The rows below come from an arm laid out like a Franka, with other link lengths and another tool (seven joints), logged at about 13 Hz.
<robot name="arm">
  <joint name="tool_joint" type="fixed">
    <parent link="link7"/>
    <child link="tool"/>
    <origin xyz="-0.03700 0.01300 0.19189" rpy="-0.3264 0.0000 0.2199"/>
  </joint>
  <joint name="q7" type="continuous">
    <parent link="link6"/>
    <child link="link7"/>
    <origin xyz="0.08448 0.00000 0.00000" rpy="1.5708 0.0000 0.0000"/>
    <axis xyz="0 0 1"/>
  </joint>
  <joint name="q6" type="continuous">
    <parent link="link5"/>
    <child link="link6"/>
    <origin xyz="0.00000 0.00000 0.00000" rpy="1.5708 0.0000 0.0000"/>
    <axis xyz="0 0 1"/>
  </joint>
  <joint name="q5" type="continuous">
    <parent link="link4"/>
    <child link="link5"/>
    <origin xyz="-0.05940 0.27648 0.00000" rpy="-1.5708 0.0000 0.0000"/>
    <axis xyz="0 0 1"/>
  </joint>
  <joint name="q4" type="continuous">
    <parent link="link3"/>
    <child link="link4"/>
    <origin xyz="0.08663 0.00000 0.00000" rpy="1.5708 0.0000 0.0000"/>
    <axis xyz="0 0 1"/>
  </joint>
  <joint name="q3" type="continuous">
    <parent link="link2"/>
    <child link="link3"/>
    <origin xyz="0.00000 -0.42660 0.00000" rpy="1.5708 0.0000 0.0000"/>
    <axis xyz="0 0 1"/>
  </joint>
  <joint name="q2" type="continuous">
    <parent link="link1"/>
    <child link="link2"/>
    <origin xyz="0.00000 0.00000 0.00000" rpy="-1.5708 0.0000 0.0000"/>
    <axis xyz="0 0 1"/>
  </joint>
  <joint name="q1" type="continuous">
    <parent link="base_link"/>
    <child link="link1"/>
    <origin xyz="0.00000 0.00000 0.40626"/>
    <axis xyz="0 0 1"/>
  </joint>
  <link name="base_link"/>
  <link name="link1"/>
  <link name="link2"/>
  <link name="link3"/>
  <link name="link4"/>
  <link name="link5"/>
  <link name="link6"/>
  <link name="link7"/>
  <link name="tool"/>
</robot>
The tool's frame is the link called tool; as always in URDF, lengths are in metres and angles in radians. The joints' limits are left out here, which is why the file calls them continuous.
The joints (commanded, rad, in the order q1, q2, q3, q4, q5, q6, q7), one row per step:
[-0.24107 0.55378 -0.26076 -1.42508 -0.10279 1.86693 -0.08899]
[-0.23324 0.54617 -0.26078 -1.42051 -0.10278 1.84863 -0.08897]
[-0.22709 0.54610 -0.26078 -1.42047 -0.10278 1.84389 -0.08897]
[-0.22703 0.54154 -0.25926 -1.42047 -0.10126 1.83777 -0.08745]
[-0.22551 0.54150 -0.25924 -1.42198 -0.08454 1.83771 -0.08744]
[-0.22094 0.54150 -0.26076 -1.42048 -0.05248 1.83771 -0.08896]
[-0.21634 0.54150 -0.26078 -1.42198 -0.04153 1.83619 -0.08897]
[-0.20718 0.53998 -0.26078 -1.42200 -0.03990 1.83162 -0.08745]
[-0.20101 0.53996 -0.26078 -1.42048 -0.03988 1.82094 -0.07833]
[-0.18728 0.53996 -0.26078 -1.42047 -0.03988 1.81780 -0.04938]
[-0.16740 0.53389 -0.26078 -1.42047 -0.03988 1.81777 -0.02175]
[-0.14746 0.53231 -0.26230 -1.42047 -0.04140 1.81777 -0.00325]
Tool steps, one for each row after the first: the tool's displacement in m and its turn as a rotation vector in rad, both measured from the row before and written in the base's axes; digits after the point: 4 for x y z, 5 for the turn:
[-0.0006 0.0053 0.0053 0.00348 0.00480 0.00423]
[0.0009 0.0036 -0.0001 0.00183 0.00412 0.00508]
[-0.0010 0.0015 0.0023 0.00307 -0.00008 -0.00205]
[0.0011 0.0035 -0.0013 0.01432 -0.00613 -0.00479]
[0.0033 0.0066 -0.0010 0.02507 -0.01527 -0.00675]
[0.0013 0.0044 -0.0010 0.01021 -0.00214 0.00013]
[0.0015 0.0056 0.0007 0.00261 0.00177 0.00630]
[0.0000 0.0044 0.0002 0.00199 0.00728 -0.00436]
[0.0029 0.0087 -0.0002 -0.00410 -0.00017 -0.01510]
[0.0043 0.0119 0.0034 -0.00604 -0.00890 -0.00714]
[0.0041 0.0107 0.0010 -0.00553 -0.00291 0.00108]

